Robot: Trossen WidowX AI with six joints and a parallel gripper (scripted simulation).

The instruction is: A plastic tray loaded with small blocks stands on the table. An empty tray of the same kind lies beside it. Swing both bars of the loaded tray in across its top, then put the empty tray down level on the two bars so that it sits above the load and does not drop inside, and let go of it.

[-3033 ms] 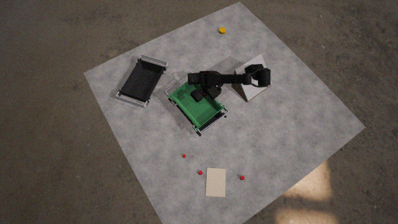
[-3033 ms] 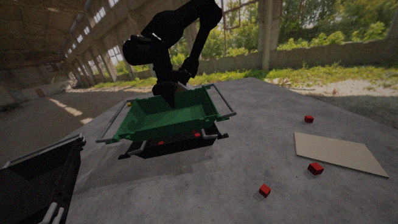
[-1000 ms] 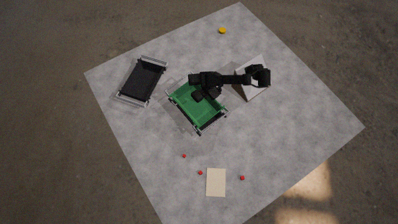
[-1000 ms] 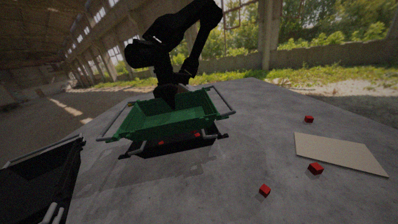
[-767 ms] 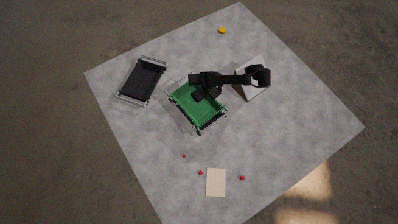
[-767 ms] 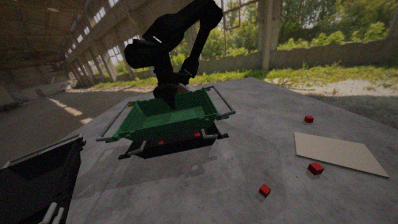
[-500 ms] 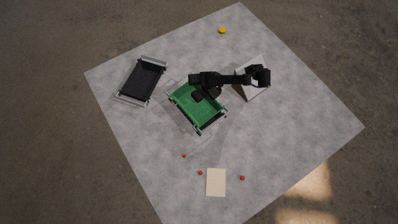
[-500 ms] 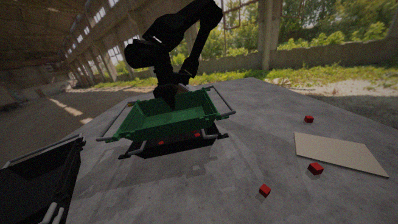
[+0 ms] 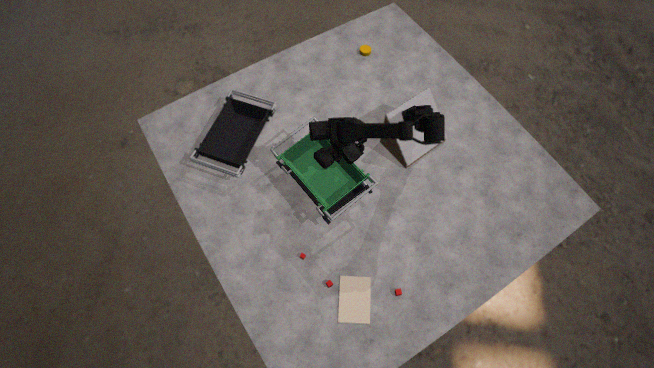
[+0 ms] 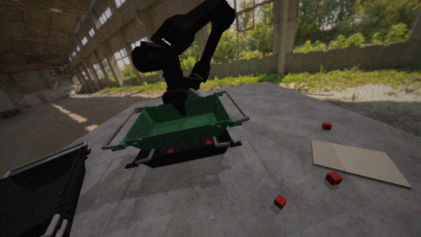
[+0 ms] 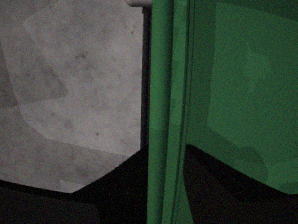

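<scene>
The green tray is 70 mm ahead of my gripper tip, 20 mm above it and 10 mm to the left of it. Also, from my gripper tip: yellow disc 450 mm to the right, 430 mm behind, 80 mm below; then beige card 410 mm to the left, 210 mm ahead, 90 mm below.
</scene>
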